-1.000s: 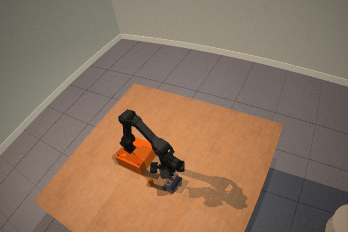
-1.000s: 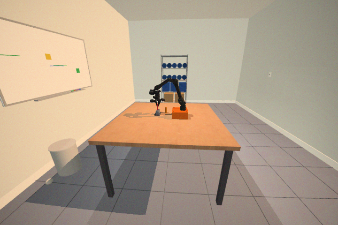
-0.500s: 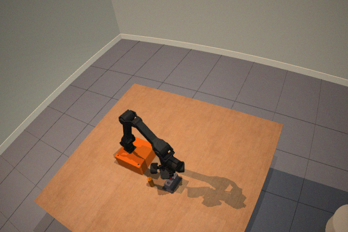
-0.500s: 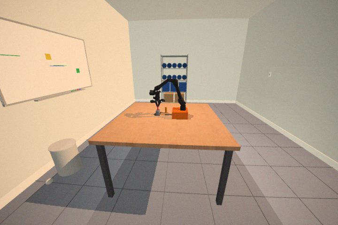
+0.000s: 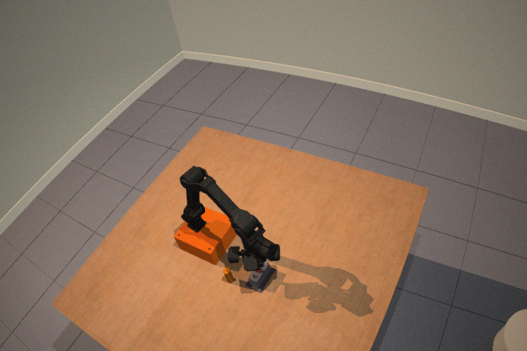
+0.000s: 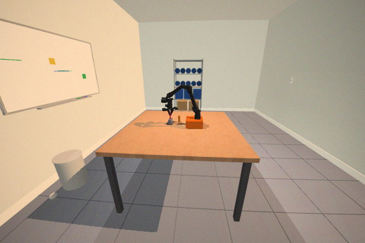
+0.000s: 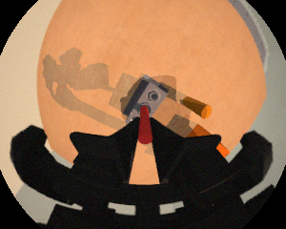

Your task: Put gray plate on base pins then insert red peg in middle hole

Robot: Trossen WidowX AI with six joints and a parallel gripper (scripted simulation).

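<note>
My gripper tip is right at the red peg. Round my gripper tip: gray plate: 5 cm below; then gray base: 9 cm below; then orange cylinder: 9 cm behind, 8 cm to the right, 6 cm below.
</note>
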